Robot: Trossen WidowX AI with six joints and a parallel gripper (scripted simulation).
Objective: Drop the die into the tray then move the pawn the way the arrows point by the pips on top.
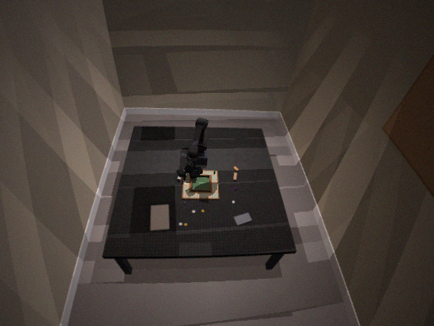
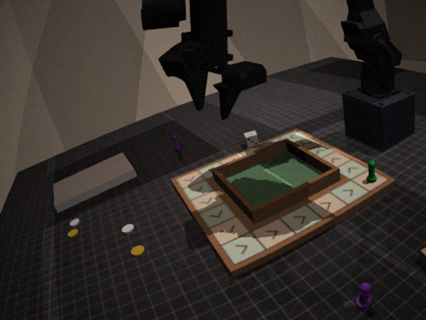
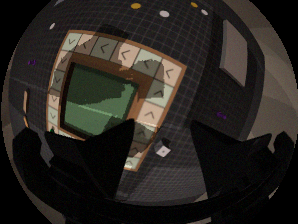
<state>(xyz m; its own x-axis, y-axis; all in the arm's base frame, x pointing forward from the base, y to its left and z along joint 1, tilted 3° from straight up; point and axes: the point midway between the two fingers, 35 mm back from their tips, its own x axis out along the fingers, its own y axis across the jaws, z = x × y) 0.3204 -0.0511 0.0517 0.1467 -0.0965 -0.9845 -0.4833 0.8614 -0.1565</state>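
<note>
My gripper tip is now 110 mm above the die, 90 mm to the left of it and 80 mm past it. Also, from my gripper tip: green pawn: 190 mm to the left, 180 mm behind, 90 mm below; then green-floored tray: 110 mm below, 90 mm to the left, 60 mm behind; then pale flat block: 280 mm ahead, 160 mm to the right, 110 mm below.
</note>
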